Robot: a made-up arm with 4 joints.
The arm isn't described. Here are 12 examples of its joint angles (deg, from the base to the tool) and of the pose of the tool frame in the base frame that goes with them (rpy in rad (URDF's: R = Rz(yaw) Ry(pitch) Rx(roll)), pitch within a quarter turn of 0, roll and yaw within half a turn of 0; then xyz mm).
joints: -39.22 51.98 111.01 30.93
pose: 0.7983 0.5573 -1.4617 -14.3 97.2 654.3
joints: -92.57 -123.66 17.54 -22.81
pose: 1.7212 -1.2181 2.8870 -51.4 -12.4 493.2
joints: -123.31 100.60 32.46 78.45
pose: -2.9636 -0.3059 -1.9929 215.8 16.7 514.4
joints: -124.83 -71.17 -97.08 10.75
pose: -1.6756 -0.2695 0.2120 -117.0 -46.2 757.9
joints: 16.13 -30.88 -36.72 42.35
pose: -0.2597 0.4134 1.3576 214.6 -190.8 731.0
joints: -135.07 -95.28 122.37 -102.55
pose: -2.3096 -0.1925 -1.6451 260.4 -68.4 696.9
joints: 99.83 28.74 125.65 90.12
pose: -2.1911 0.2736 -1.0490 120.1 133.0 585.3
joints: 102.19 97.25 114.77 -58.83
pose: 0.2718 -0.1449 2.0312 280.7 -6.2 549.9
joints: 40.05 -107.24 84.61 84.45
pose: -2.0155 0.6392 1.3056 -30.2 -131.7 676.1
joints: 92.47 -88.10 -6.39 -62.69
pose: -2.4655 0.7076 -1.1762 277.7 -9.2 634.5
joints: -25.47 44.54 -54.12 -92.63
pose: 0.9243 0.7691 0.5653 184.9 -251.0 549.8
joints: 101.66 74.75 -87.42 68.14
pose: 1.0470 -0.4032 0.2519 -30.7 -219.8 458.4
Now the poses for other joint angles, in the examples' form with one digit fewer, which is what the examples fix.
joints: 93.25 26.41 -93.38 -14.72
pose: 1.888 0.346 1.847 101 -231 411
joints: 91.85 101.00 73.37 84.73
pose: -1.160 0.430 -1.700 165 24 721
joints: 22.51 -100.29 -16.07 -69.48
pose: -1.593 -0.082 -0.641 145 30 774
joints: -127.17 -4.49 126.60 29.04
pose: 2.388 0.630 -1.505 123 144 630
